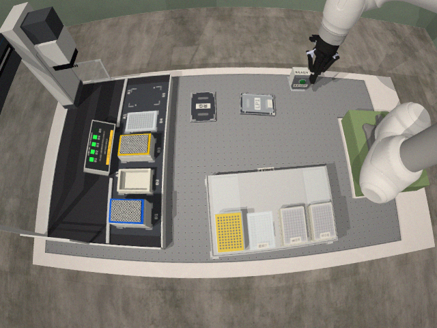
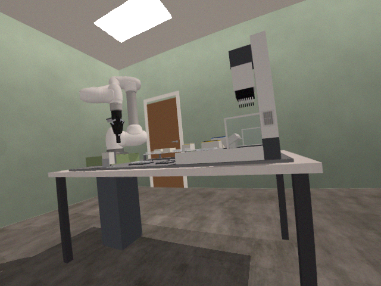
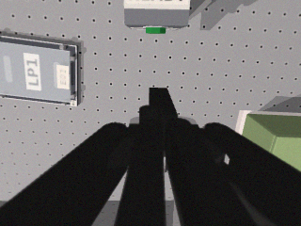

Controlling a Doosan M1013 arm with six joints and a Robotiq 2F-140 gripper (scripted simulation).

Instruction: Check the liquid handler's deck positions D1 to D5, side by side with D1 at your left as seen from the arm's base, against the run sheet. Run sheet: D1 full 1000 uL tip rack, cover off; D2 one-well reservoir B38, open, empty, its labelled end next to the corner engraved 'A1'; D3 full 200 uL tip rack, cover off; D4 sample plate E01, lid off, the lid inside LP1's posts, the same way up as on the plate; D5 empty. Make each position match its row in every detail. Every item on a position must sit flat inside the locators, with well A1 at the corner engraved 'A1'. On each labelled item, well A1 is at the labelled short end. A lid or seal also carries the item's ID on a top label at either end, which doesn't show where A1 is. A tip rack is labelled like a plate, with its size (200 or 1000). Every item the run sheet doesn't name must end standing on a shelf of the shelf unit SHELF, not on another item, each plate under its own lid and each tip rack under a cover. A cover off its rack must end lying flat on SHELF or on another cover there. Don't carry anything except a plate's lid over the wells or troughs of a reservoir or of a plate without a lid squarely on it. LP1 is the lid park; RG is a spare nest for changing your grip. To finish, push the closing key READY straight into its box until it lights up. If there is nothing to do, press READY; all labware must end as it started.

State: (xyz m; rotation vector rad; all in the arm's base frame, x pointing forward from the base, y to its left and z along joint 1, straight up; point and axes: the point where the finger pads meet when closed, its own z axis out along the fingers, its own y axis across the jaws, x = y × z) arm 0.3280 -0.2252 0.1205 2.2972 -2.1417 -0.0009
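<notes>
My gripper is now 1 cm short of the ready box, 8 cm to the left of it and 14 cm above it. The rest, counted from my hand: clear lid (22 cm ahead, 54 cm to the left, 13 cm below); then shelf (17 cm ahead, 47 cm to the left, 15 cm below); then dark spare nest (43 cm ahead, 3 cm to the left, 20 cm below).
</notes>
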